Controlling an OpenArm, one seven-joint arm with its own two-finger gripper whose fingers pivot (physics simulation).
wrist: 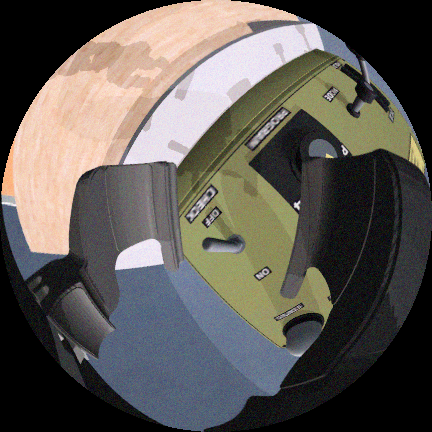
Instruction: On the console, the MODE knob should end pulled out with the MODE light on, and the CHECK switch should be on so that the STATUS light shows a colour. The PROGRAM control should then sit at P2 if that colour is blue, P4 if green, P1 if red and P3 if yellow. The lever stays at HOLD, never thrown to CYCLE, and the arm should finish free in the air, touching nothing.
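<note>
My gripper (232,222) is partly open and empty, its fingers on either side of the CHECK switch (222,244) in the view. The switch's small grey lever tips left, its tip nearer the OFF label than ON. The STATUS light (302,337) is a grey dome showing no colour. The PROGRAM knob (320,149) is partly hidden by the right finger; its setting cannot be read. The black MODE knob (366,91) at the upper right stands out on a visible stem. The lever (364,65) shows its grey shaft, leaning towards the HOLD end. The MODE light does not show.
The olive console (240,215) runs diagonally from the upper right to the lower middle. A white surface (210,95) and pale wood (45,150) lie along its upper left side, with blue-grey surface (165,340) below. The right finger covers part of the console.
</note>
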